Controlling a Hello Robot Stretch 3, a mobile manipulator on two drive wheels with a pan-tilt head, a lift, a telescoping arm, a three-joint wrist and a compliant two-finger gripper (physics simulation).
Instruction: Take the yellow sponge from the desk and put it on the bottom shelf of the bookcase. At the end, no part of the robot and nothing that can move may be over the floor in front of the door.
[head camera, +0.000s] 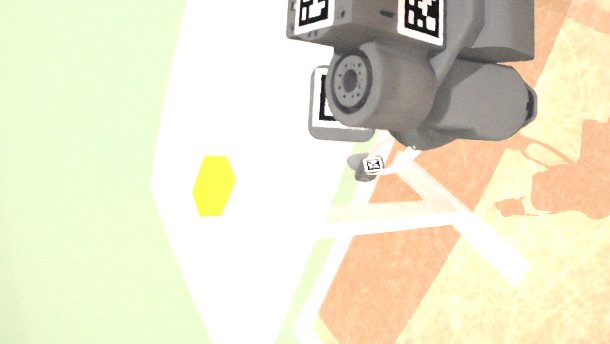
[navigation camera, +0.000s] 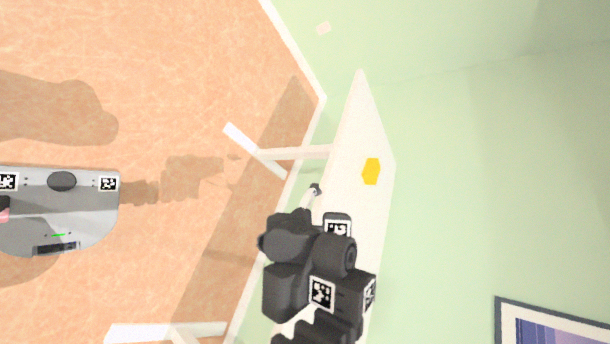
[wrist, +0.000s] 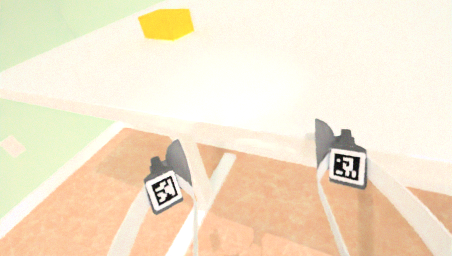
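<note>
The yellow sponge (head camera: 214, 186) (navigation camera: 371, 171) (wrist: 167, 24) lies on the white desk (head camera: 260, 165) (navigation camera: 354, 135) (wrist: 280, 60), near the desk's far edge and its end. My gripper (wrist: 246, 147) is open and empty, its two fingertips wide apart at the desk's front edge in the wrist view. The sponge is beyond the fingers and to their left in that view, well apart from them. One fingertip (head camera: 366, 166) (navigation camera: 314, 189) shows by the front edge in the head and navigation views; the wrist hides the other in the head view. The bookcase and the door do not show.
A white desk leg (head camera: 400, 212) (navigation camera: 295, 152) with a floor foot (head camera: 492, 245) (navigation camera: 240, 136) stands under the desk's end. A green wall (head camera: 75, 175) (navigation camera: 465, 175) runs behind the desk. My base (navigation camera: 90, 210) is on the floor at the left. A framed picture (navigation camera: 505, 320) hangs on the wall.
</note>
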